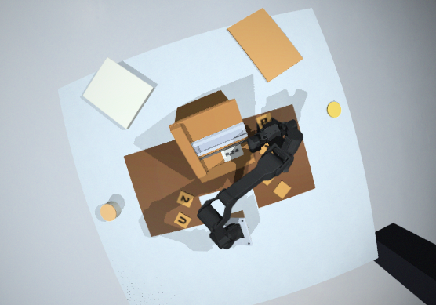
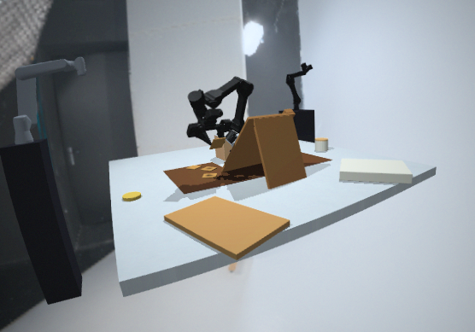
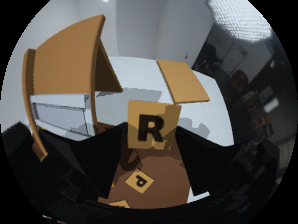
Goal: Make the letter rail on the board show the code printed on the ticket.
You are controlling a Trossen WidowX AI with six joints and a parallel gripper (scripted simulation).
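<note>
Now: gripper tip 8 cm past the white ticket, 15 cm to the right of it and 8 cm above it. Also, from my gripper tip: brown mat (19 cm behind, 22 cm to the left, 16 cm below); then orange slab (32 cm ahead, 15 cm to the right, 15 cm below); then cream slab (33 cm ahead, 54 cm to the left, 14 cm below).
</note>
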